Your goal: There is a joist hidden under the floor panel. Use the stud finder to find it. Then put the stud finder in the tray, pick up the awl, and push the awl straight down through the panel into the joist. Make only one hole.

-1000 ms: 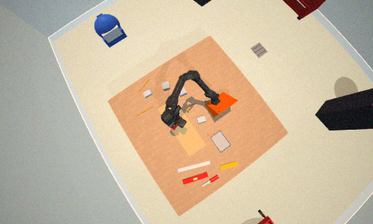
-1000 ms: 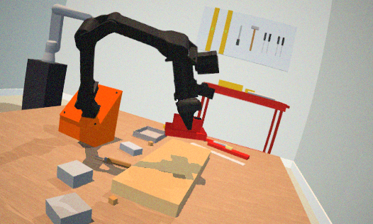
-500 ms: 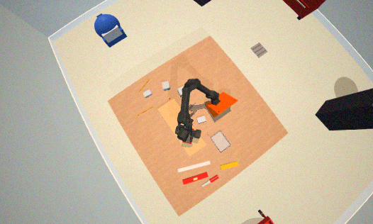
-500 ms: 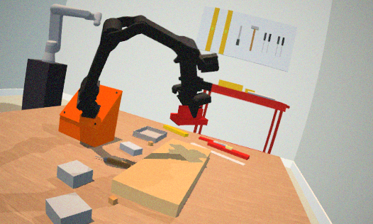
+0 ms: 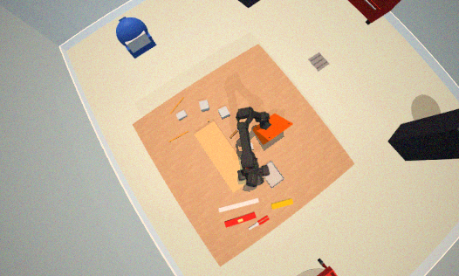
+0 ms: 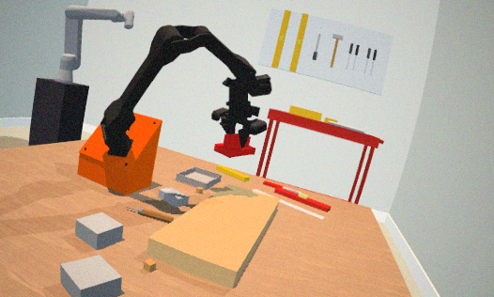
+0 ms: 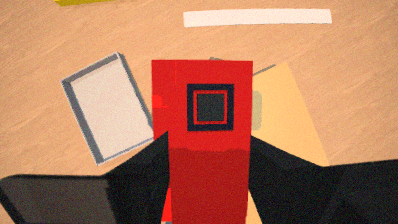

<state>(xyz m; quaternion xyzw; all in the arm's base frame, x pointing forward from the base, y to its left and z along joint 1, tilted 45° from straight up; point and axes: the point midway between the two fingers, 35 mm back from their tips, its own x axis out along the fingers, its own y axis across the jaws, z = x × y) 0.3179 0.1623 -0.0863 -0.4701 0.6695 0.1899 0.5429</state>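
Now: gripper tip 17 cm above the grey tray, 12 cm past it and 10 cm to the right of it. Round my gripper tip: white strip: 21 cm ahead, 18 cm below, 10 cm to the left; yellow level: 31 cm to the left, 17 cm below, 3 cm behind; stud finder: 2 cm above.
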